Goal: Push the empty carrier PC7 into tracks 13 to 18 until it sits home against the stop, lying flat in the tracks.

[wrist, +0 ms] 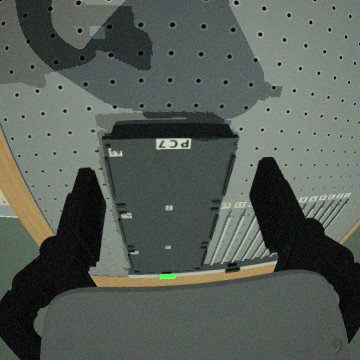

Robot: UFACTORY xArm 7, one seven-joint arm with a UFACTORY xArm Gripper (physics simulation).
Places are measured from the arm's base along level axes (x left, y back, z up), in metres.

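Pixels of known places: gripper, fingertip midpoint: [177, 180].
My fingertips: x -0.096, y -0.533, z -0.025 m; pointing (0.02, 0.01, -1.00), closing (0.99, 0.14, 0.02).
For each thing: its top centre in the pictures, then the offset to it from my fingertips. "spot": a spot on its surface instead. Level surfaces: height alone.
- dark carrier PC7, top centre: [169, 239] dx +0.020, dy -0.188, dz -0.077 m
- perforated board, surface height: dz -0.107 m
- wooden rim, surface spot: [20, 190] spot: dx -0.199, dy -0.148, dz -0.120 m
- small dark block, surface spot: [232, 268] spot: dx +0.167, dy -0.335, dz -0.089 m
- green mark, surface spot: [167, 276] spot: dx +0.034, dy -0.348, dz -0.085 m
The dark carrier PC7 [169, 180] lies on the perforated board in the middle of the wrist view, its thick black end bar towards the top and its label just below that bar. Its far end lies close to the wooden edge, beside a small bright green mark. The tracks under it are hidden; numbered light tracks [243, 235] show to its right. My gripper [177, 180] is open and empty, one finger on each side of the carrier in the view, with a gap on both sides. The fingers appear to be above the board.
The perforated board [310, 110] spreads around the carrier, with arm shadows across its upper part. A wooden rim [20, 190] runs along the left and the lower side. A small dark block [232, 268] sits at the rim right of the green mark [167, 276].
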